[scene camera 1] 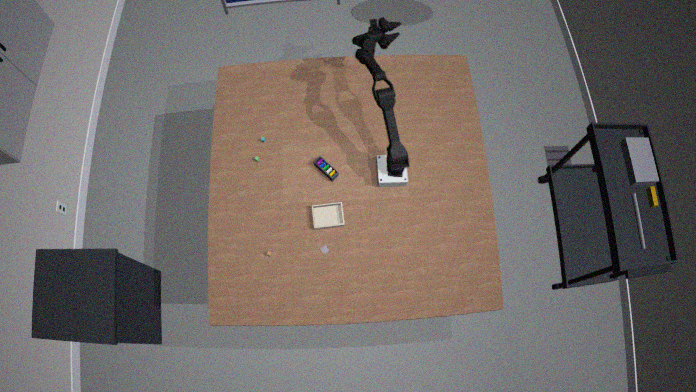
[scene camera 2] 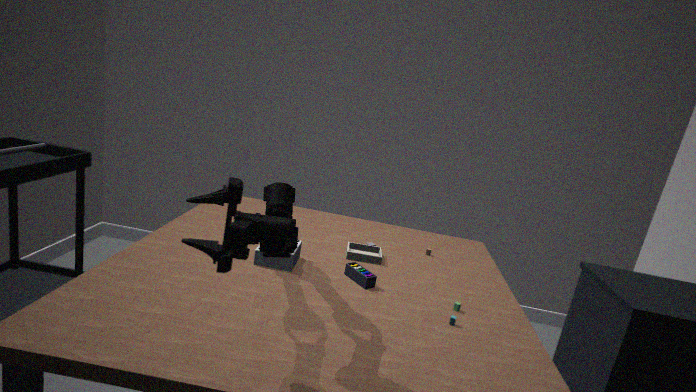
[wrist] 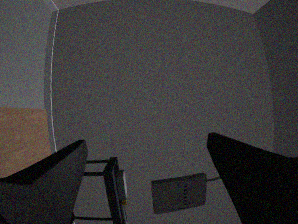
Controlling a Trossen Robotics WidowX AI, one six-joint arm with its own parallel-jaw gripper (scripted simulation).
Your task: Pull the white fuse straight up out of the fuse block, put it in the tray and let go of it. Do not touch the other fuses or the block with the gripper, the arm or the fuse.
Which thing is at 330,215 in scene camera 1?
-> A tray.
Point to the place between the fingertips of my gripper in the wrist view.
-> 148,144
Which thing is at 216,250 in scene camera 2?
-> My gripper.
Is my gripper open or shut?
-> Open.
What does my gripper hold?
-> Nothing.
